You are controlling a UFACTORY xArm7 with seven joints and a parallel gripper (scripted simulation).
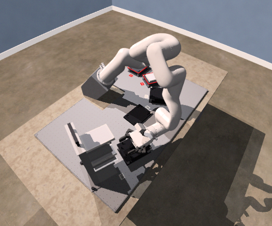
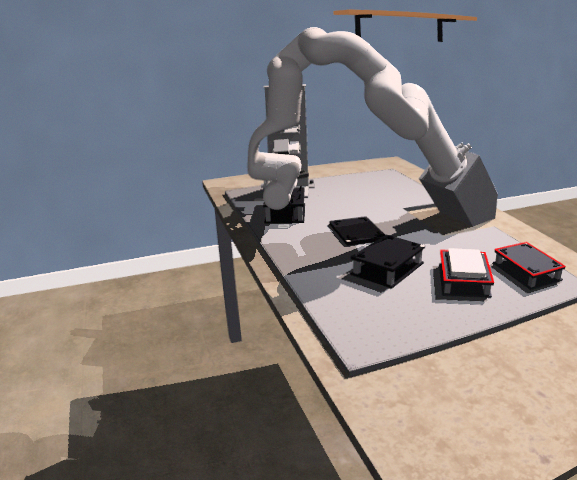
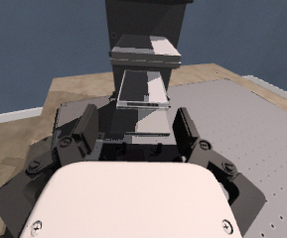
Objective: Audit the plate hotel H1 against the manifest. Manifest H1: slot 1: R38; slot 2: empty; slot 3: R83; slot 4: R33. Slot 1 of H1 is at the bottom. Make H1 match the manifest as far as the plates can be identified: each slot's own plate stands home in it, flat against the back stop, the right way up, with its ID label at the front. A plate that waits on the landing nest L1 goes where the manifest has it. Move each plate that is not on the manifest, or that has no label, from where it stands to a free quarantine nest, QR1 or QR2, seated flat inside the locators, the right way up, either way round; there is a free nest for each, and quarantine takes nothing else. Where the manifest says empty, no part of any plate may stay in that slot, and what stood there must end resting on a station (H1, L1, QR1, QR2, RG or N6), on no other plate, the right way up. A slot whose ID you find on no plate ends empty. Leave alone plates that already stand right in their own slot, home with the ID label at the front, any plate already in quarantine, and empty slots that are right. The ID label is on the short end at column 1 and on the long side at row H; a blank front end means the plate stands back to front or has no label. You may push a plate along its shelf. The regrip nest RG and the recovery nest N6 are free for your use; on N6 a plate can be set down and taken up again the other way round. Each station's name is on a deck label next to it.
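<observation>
My gripper is now 2 cm past the pale plate, 12 cm to the left of it and 3 cm above it. Also, from my hand: plate hotel H1: 3 cm behind, 20 cm to the right, 6 cm above; then H1 deck label: 8 cm ahead, 8 cm to the right, 13 cm below; then RG deck label: 1 cm ahead, 17 cm to the left, 13 cm below.
</observation>
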